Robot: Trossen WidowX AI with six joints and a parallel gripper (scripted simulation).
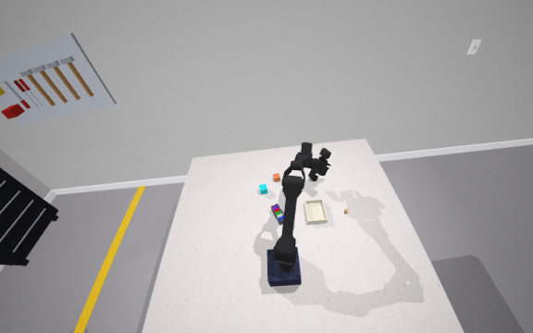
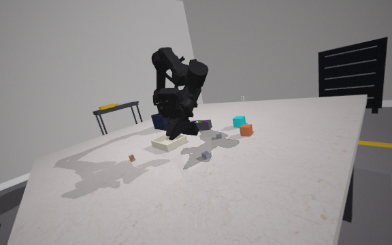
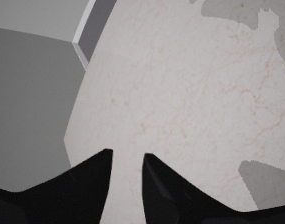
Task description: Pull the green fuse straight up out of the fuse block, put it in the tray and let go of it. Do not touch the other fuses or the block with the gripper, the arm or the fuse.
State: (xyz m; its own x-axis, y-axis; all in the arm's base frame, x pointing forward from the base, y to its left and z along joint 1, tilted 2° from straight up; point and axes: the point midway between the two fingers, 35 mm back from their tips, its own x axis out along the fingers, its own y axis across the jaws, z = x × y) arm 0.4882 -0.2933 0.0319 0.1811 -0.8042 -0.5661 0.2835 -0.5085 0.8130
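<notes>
My gripper tip is 21 cm past the green fuse, 33 cm to the right of it and 8 cm above it. Round my gripper tip: small tan cube 24 cm behind, 3 cm to the right, 10 cm below; orange cube 6 cm ahead, 31 cm to the left, 9 cm below; tray 22 cm behind, 13 cm to the left, 11 cm below.
</notes>
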